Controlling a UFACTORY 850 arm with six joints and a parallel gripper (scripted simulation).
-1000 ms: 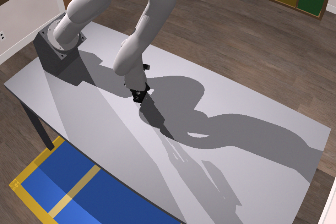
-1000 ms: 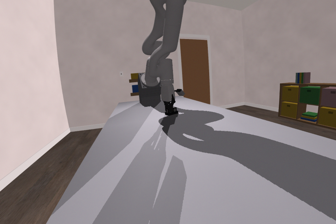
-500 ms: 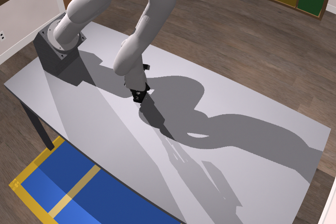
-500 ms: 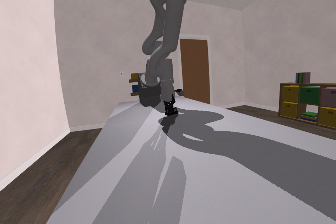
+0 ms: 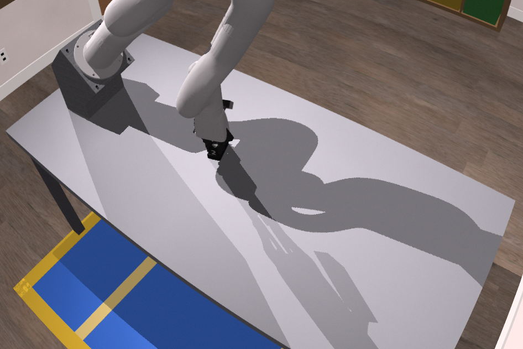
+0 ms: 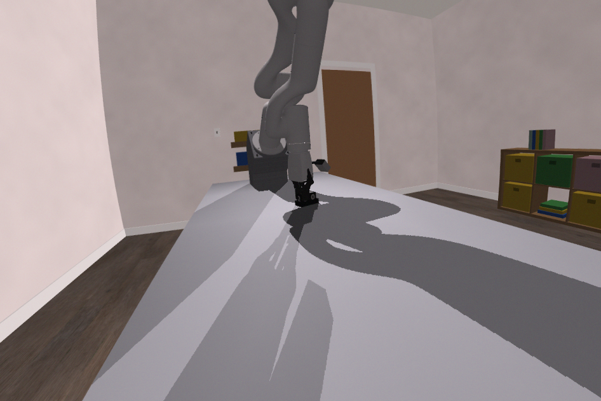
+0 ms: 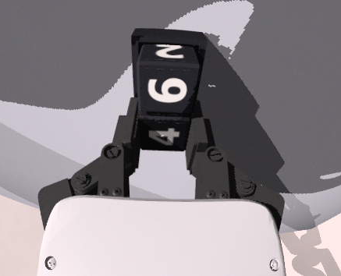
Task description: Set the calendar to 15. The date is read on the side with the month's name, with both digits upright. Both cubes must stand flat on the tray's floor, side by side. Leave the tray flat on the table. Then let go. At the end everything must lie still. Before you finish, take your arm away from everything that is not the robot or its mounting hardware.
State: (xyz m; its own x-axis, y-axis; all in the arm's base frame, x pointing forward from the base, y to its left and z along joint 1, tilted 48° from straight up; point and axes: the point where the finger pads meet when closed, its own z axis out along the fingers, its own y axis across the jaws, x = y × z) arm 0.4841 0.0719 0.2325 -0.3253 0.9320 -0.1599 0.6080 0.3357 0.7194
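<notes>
My gripper is now 1 cm above the black number cube. Round my hand: black tray 3 cm below, 1 cm to the left, 1 cm behind.
</notes>
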